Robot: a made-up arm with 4 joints.
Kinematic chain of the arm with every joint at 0, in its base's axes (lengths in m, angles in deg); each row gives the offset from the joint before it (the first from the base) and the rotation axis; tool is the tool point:
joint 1: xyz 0 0 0.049 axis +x
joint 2: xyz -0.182 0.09 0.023 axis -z
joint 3: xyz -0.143 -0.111 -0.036 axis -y
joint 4: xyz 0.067 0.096 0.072 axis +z
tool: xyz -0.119 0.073 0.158
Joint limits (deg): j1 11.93..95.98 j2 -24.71..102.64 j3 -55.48..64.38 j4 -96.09..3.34
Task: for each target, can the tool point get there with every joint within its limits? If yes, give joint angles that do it. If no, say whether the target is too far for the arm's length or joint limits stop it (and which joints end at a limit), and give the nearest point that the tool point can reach.
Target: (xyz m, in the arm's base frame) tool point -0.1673 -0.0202 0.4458
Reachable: yes | joints 63.10 73.46 17.63 -15.19
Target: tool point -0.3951 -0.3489 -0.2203
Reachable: no: joint limits stop it (at a limit: joint 1, joint 2, joint 4) | nearest point -0.4257 -0.2031 0.0618 | short by 0.319 m
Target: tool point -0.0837 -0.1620 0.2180
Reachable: yes | joints 88.95 33.85 -20.17 -76.29
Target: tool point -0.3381 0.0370 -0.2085
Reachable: no: joint limits stop it (at a limit: joint 2, joint 3, joint 4) | nearest point -0.1178 0.0087 -0.0114 | short by 0.297 m
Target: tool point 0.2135 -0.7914 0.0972
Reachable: no: too far | nearest point -0.0587 -0.2824 0.2234 | short by 0.591 m
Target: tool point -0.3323 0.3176 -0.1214
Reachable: no: joint limits stop it (at a limit: joint 1, joint 3, joint 4) | nearest point -0.4200 0.3680 0.1635 | short by 0.302 m
